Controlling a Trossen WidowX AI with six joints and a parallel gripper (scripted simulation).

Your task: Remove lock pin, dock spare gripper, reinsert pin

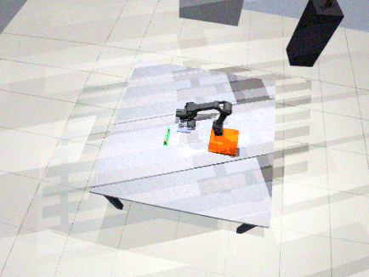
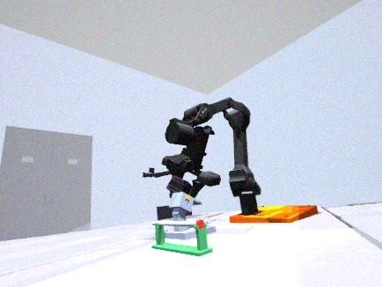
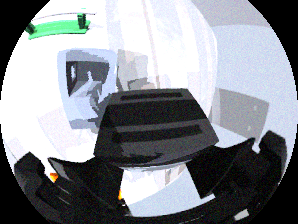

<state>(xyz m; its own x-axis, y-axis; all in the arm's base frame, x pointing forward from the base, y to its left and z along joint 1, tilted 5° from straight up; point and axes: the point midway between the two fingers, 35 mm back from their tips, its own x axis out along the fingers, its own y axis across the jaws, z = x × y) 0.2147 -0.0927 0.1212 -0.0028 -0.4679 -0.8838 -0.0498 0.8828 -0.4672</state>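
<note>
My gripper tip is now 6 cm short of the grey mount, 6 cm to the right of it and 5 cm above it. The rest, counted from my gripper tip: green rack 19 cm ahead, 15 cm to the left, 8 cm below; spare gripper 1 cm to the left, 1 cm above.
</note>
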